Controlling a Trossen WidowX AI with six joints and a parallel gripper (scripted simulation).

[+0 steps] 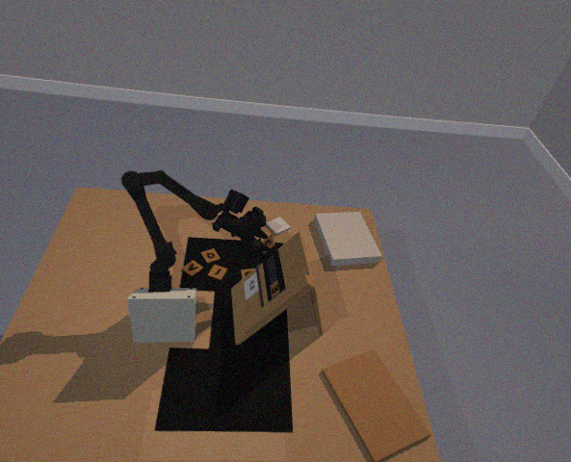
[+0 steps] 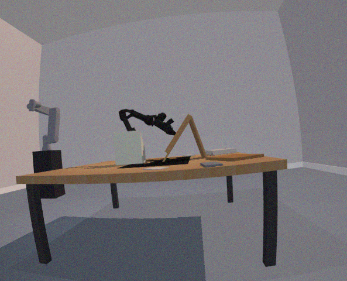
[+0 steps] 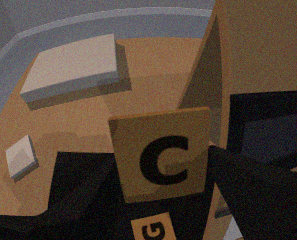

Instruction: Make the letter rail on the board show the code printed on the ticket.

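Now: gripper tip 11 cm to the left of the white ticket, 9 cm above it and 6 cm past it. The rest, counted from my gripper tip: letter tile 18 cm below, 5 cm behind, 1 cm to the left; then black mat 18 cm below, 17 cm to the right, 17 cm behind; then small white pad 28 cm to the left, 18 cm below, 10 cm ahead.
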